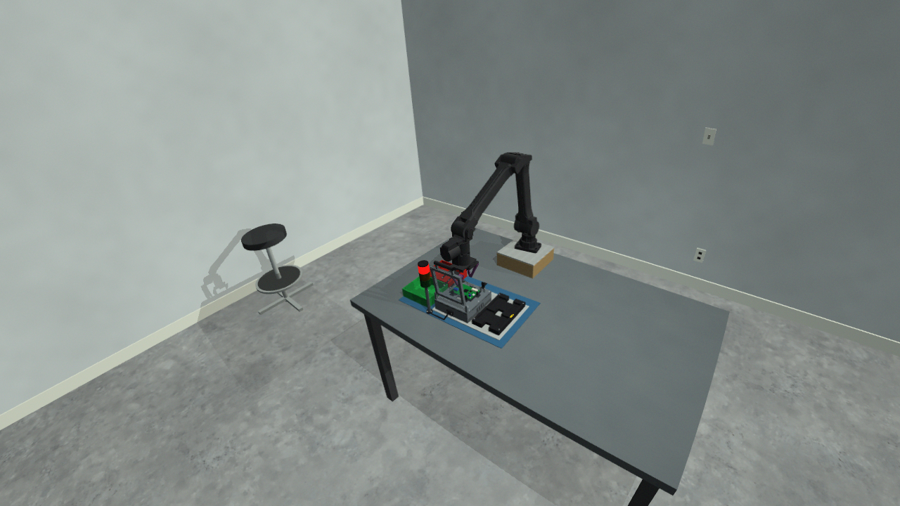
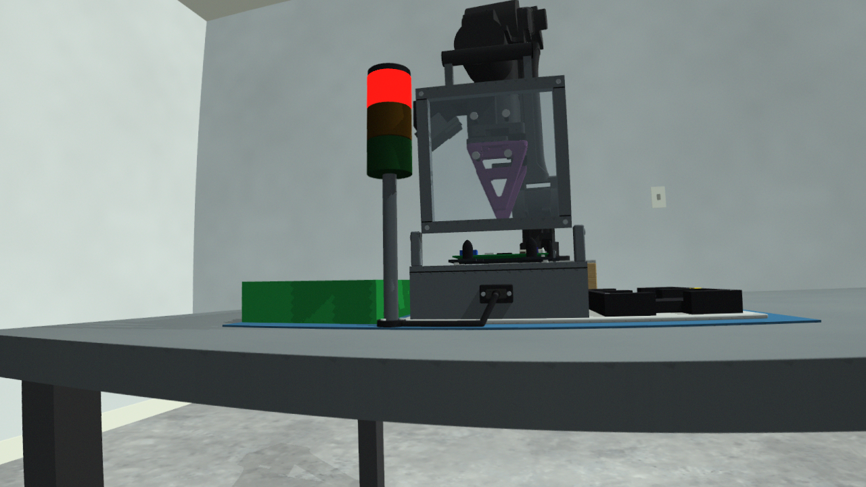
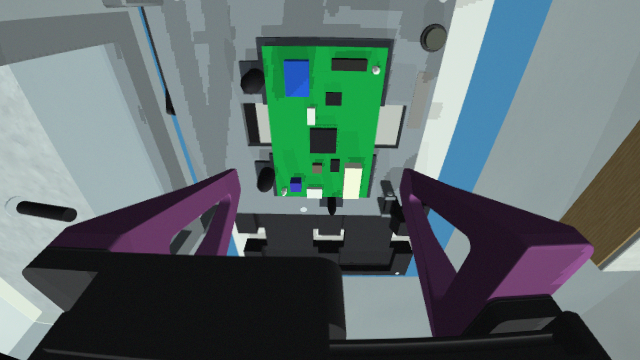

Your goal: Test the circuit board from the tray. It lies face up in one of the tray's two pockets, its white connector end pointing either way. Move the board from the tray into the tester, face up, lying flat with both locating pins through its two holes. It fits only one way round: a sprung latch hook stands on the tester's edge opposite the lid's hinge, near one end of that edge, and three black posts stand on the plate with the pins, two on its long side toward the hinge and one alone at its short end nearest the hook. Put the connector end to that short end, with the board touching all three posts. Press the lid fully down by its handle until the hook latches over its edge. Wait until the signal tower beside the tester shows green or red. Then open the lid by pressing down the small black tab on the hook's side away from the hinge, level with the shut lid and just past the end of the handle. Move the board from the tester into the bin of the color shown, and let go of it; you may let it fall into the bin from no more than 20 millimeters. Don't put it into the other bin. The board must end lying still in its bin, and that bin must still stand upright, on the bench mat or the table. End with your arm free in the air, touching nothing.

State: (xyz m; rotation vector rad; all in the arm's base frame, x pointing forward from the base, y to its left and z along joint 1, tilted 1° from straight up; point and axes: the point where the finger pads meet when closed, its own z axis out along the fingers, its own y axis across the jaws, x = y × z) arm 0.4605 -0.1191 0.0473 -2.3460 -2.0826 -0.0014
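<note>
My hand is 6 cm above the green circuit board. Round my hand: black tester plate 6 cm below; black latch hook 6 cm behind, 6 cm to the left, 4 cm below; clear lid 11 cm ahead, 2 cm to the right, 6 cm above.
</note>
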